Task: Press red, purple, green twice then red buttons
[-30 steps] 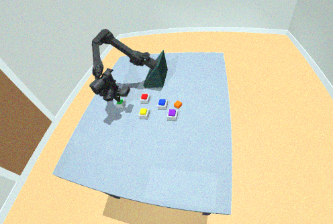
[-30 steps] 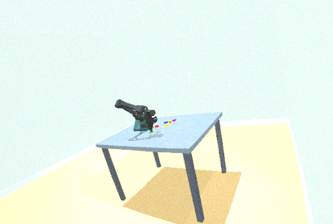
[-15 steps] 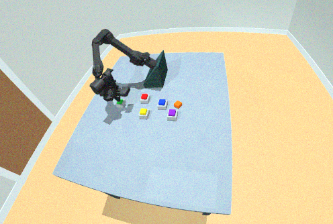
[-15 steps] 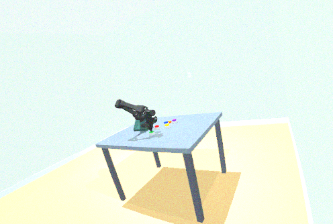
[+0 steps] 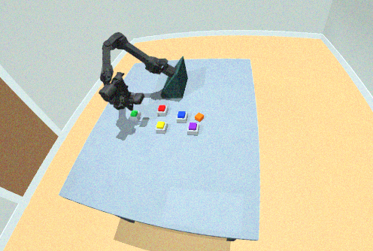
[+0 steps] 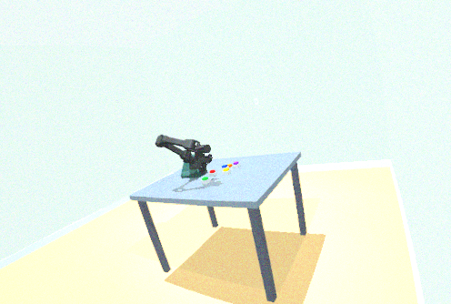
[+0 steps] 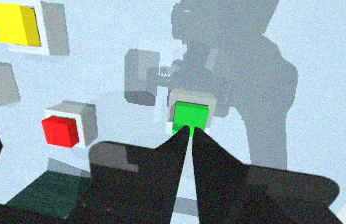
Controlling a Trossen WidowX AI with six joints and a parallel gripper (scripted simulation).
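The green button is 3 cm below my gripper tip. Round my gripper tip: red button 15 cm to the left, 3 cm below, 3 cm behind; yellow button 17 cm to the left, 8 cm ahead, 3 cm below; blue button 26 cm to the left, 3 cm below, 2 cm ahead.
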